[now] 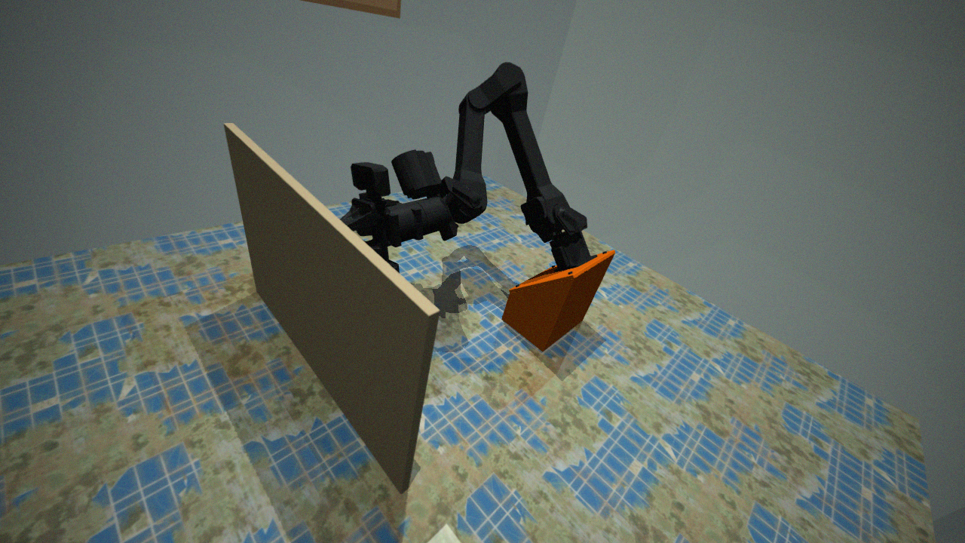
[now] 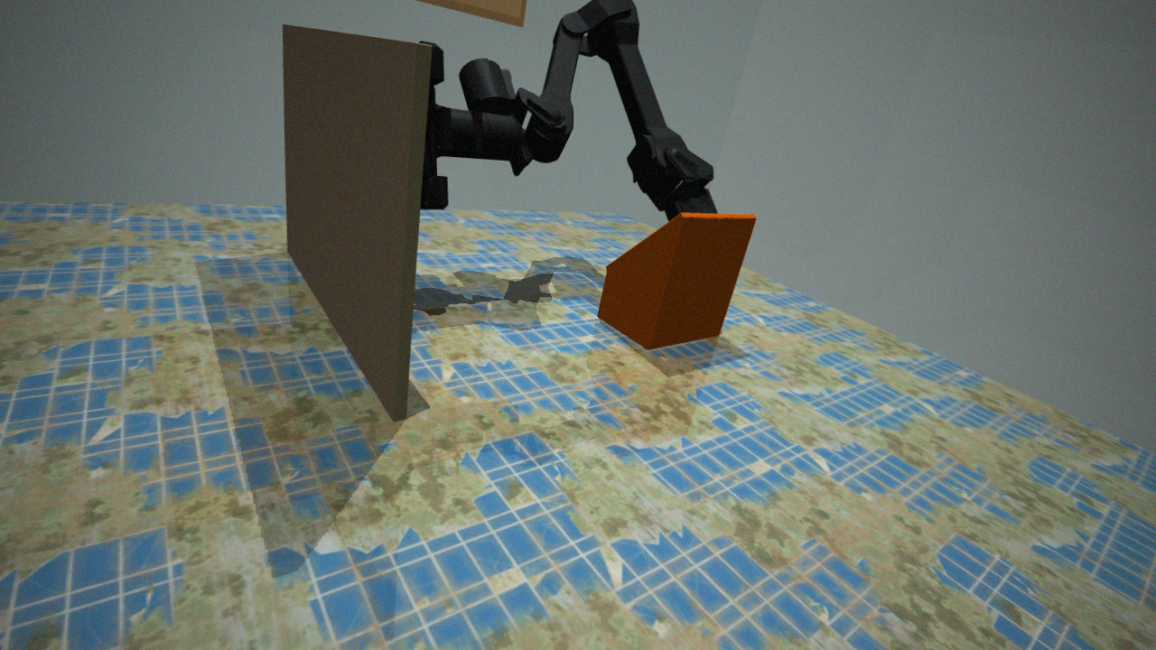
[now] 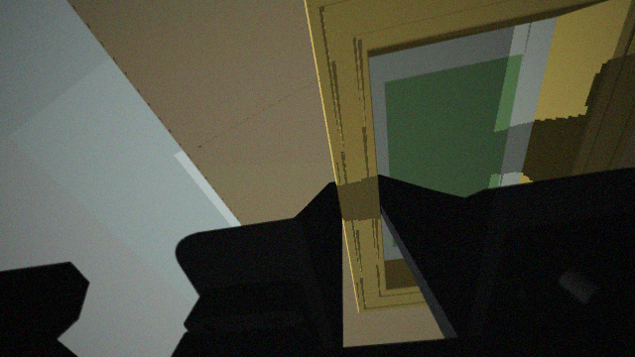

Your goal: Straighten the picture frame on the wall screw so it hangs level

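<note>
The picture frame is 20 mm to the left of my gripper tip and 50 mm below it. From my gripper tip the other things lie so: wall panel (20 mm ahead, 20 mm to the left, 70 mm below).
</note>
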